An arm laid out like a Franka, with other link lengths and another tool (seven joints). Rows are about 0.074 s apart.
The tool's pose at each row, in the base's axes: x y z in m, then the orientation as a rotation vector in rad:
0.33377 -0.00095 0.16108 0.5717 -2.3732 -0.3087
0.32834 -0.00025 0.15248 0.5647 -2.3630 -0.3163
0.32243 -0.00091 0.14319 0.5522 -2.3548 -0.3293
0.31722 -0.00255 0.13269 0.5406 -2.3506 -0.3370
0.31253 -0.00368 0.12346 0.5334 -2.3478 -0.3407
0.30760 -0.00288 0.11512 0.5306 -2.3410 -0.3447
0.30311 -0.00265 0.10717 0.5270 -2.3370 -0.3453
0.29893 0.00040 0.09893 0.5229 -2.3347 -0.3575
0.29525 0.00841 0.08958 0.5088 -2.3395 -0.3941
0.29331 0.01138 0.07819 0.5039 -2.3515 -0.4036
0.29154 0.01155 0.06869 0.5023 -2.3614 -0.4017
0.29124 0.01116 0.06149 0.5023 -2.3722 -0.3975
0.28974 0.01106 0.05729 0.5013 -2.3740 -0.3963
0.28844 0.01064 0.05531 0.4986 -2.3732 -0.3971
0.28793 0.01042 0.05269 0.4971 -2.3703 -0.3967
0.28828 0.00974 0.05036 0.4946 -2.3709 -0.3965
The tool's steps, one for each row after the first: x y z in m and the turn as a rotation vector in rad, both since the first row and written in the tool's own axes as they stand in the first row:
-0.00141 -0.00076 0.01007 -0.0098 0.0082 0.0022
-0.00223 -0.00281 0.02088 -0.0245 0.0135 0.0071
-0.00374 -0.00638 0.03206 -0.0342 0.0162 0.0130
-0.00513 -0.00920 0.04199 -0.0396 0.0184 0.0170
-0.00679 -0.00994 0.05154 -0.0450 0.0239 0.0174
-0.00826 -0.01118 0.06047 -0.0475 0.0277 0.0196
-0.01144 -0.01015 0.06960 -0.0576 0.0269 0.0190
-0.01795 -0.00534 0.07958 -0.0852 0.0129 0.0196
-0.02437 -0.00623 0.08959 -0.0897 -0.0008 0.0215
-0.02853 -0.00895 0.09789 -0.0861 -0.0095 0.0239
-0.03214 -0.01180 0.10345 -0.0804 -0.0185 0.0258
-0.03340 -0.01292 0.10758 -0.0794 -0.0198 0.0270
-0.03341 -0.01359 0.10989 -0.0809 -0.0192 0.0286
-0.03442 -0.01457 0.11217 -0.0819 -0.0162 0.0296
-0.03563 -0.01612 0.11364 -0.0823 -0.0166 0.0315

